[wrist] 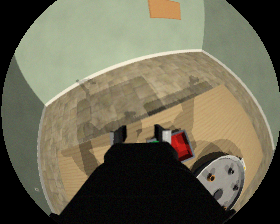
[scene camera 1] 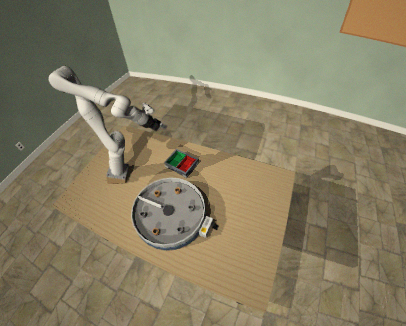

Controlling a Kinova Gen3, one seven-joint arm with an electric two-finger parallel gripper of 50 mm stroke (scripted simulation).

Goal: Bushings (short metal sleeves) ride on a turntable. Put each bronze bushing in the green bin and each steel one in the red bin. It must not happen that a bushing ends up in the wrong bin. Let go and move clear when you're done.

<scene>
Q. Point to a grey turntable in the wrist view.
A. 220, 168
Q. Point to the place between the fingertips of my gripper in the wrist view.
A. At 140, 130
</scene>
